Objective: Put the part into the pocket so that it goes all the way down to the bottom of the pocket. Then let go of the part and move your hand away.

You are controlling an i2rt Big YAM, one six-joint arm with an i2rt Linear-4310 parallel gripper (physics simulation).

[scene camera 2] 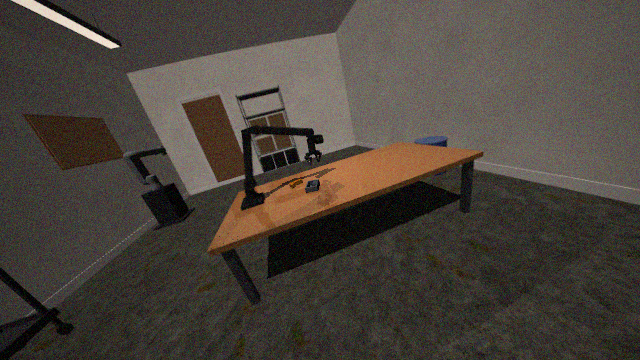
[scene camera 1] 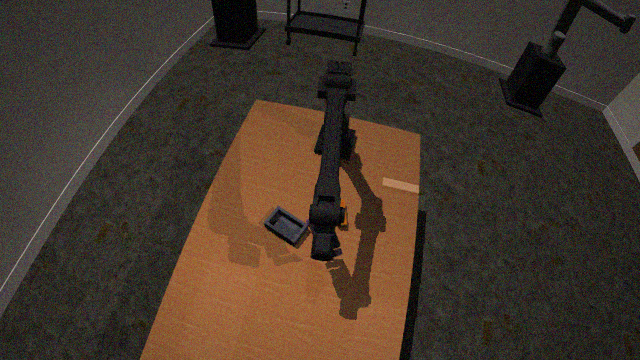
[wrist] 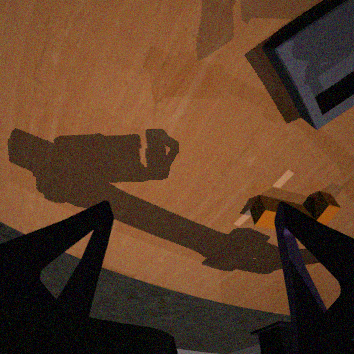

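Where they show: gripper, fingertip midpoint: [scene camera 2: 314, 163] [wrist: 191, 210]; arm's base, origin of the base link: [scene camera 2: 253, 199].
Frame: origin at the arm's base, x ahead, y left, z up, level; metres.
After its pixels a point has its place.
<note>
The orange part [scene camera 1: 344, 216] [scene camera 2: 296, 183] @(x 0.351, y 0.087, z -0.015 m) [wrist: 267, 219] @(x 0.389, y 0.114, z 0.002 m) lies on the table, apart from the pocket. The arm partly covers it in scene camera 1, and the right-hand finger crosses in front of it in the wrist view. The grey-blue rectangular pocket block [scene camera 1: 280, 234] @(x 0.503, y -0.094, z 0.001 m) [scene camera 2: 312, 189] @(x 0.443, y -0.156, z -0.012 m) [wrist: 316, 120] @(x 0.447, y -0.014, z 0.008 m) sits on the table beside the part; its inside holds no orange part. It is cut off at the upper right of the wrist view. My gripper [scene camera 2: 313, 160] @(x 0.539, y 0.067, z 0.106 m) [wrist: 191, 210] @(x 0.539, y 0.067, z 0.106 m) is open and empty, pointing down, above the table. In scene camera 1 the arm mostly hides the fingers.
The wooden table [scene camera 1: 215, 310] @(x 0.849, y -0.236, z -0.029 m) [scene camera 2: 390, 170] @(x 1.020, y -0.236, z -0.028 m) carries the arm's base and dark arm shadows. A pale strip [scene camera 1: 400, 185] lies near one table edge. A rack [scene camera 1: 325, 26], a second robot on a pedestal [scene camera 1: 535, 75] and a blue barrel [scene camera 2: 431, 142] stand away from the table.
</note>
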